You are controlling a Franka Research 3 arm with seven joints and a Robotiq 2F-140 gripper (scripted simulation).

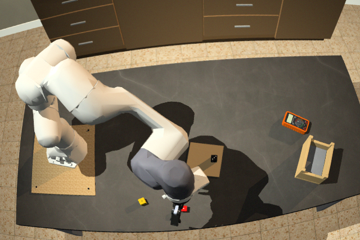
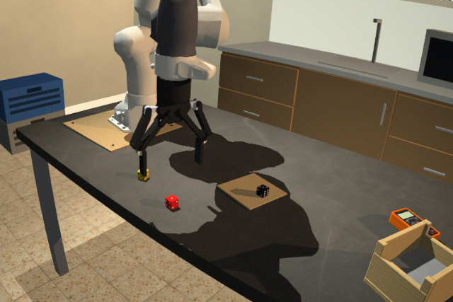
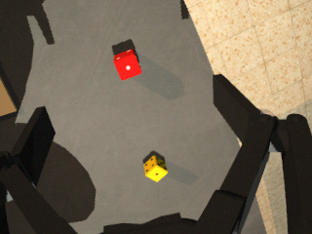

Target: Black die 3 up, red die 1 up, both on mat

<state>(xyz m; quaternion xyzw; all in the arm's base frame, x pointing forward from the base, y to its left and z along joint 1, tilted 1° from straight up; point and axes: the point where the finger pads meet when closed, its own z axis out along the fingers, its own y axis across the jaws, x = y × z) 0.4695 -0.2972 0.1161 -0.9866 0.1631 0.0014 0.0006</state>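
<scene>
Now: hand 110 mm above the red die. Round my hand: black die 140 mm ahead, 200 mm to the left, 100 mm below; then yellow die 160 mm behind, 40 mm to the left, 110 mm below; then tan mat 110 mm ahead, 210 mm to the left, 120 mm below.
</scene>
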